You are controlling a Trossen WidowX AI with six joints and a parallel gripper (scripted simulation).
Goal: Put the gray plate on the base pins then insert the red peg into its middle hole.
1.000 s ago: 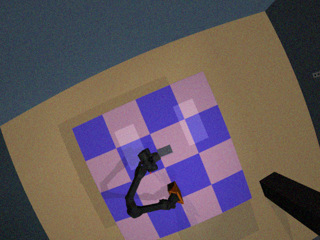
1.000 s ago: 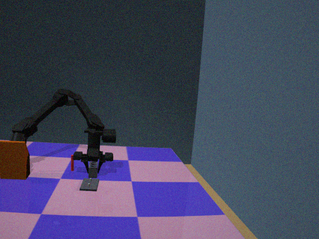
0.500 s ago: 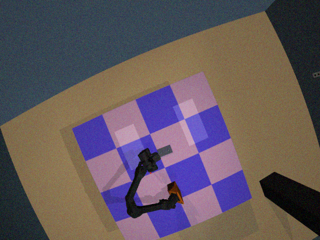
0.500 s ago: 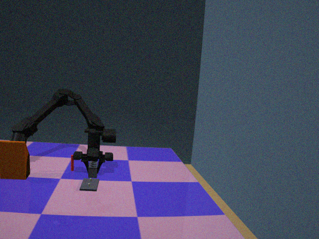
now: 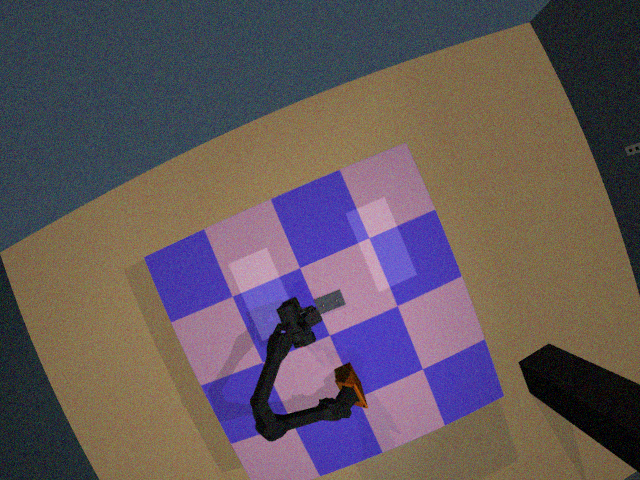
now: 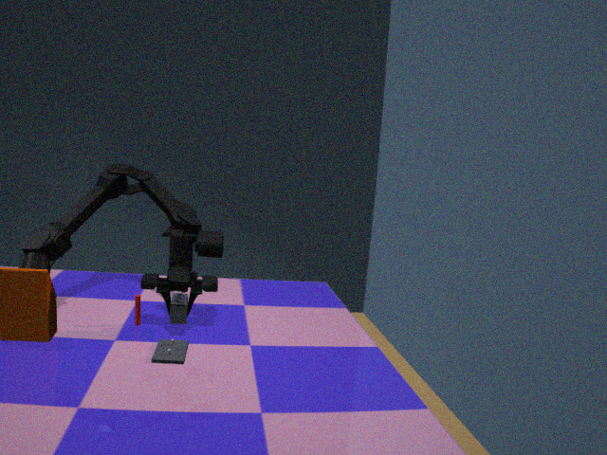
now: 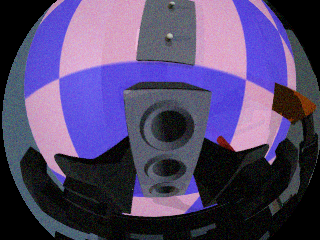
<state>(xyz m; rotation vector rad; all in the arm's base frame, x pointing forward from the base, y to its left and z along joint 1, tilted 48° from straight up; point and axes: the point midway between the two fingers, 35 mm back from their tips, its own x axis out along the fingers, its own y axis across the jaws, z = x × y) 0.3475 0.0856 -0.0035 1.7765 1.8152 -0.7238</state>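
My gripper tip is now 1 cm past the gray base, 13 cm to the left of it and 4 cm above it. Also, from my gripper tip: red peg 11 cm behind, 5 cm to the left, 1 cm below; then gray plate 3 cm above.
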